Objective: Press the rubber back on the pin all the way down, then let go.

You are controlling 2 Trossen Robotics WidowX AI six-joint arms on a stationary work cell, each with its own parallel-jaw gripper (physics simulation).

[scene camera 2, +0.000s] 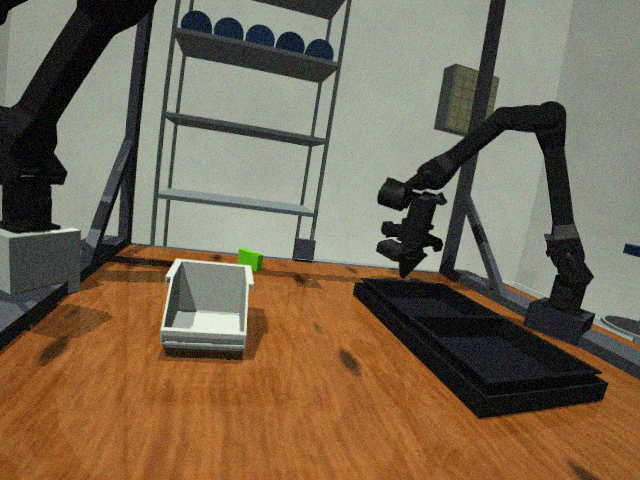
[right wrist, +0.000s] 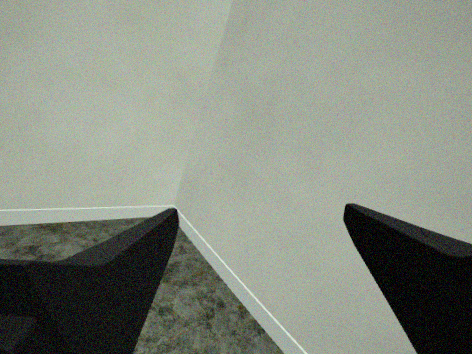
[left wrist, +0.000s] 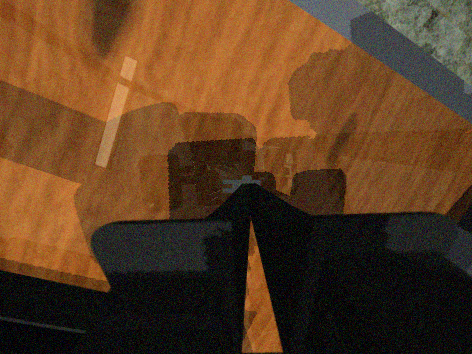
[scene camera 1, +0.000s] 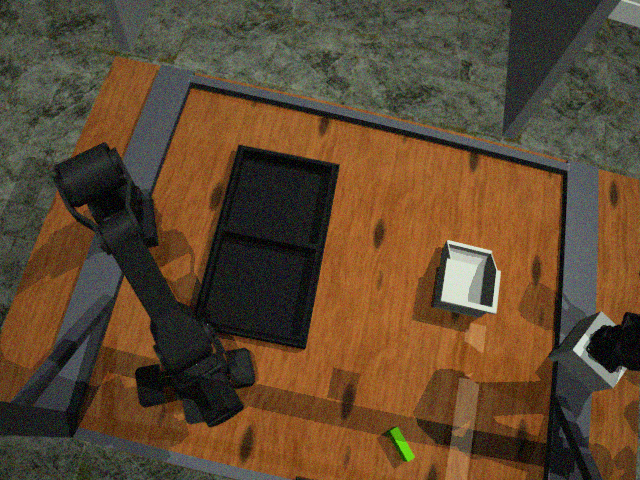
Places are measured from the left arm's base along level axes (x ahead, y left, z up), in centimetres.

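Pixels of known places: left gripper, fingertip midpoint: [scene camera 2: 402, 277] [left wrist: 248, 190]; right gripper, fingertip midpoint: [right wrist: 260, 214]; left arm's base at its link origin: [scene camera 2: 562, 308]; right arm's base at its link origin: [scene camera 2: 26, 226] [scene camera 1: 607, 348].
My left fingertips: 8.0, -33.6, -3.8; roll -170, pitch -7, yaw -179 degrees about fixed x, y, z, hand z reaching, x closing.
Observation:
Ahead of a thing's pixels: the offset from my left fingertips to its top centre, as dx, dy, dz. "*": to the spot under its first point.
A small pale grey piece with prongs @(+0.4, +0.9, -0.1) [left wrist: 240, 184] shows in the left wrist view, just beyond the fingertips and mostly hidden by them. I cannot make out a pin or its rubber back there, or how far down the rubber sits. My left gripper [left wrist: 248, 190] [scene camera 2: 405, 274] is shut, tips together and pointing down over this piece; whether they touch it I cannot tell. In scene camera 2 it hangs behind the far end of the black tray. My right gripper [right wrist: 260, 214] is open and empty in its wrist view, facing the room's walls.
The two-part black tray @(+18.0, +24.8, +2.7) [scene camera 1: 330, 206] [scene camera 2: 542, 394] lies beside the left arm. A white open bin @(* +53.0, +10.1, -0.5) [scene camera 1: 460, 279] [scene camera 2: 206, 338] stands across the table from it. A bright green block @(+32.7, -16.7, +2.5) [scene camera 1: 402, 445] [scene camera 2: 250, 259] lies near the table edge at the bottom of scene camera 1.

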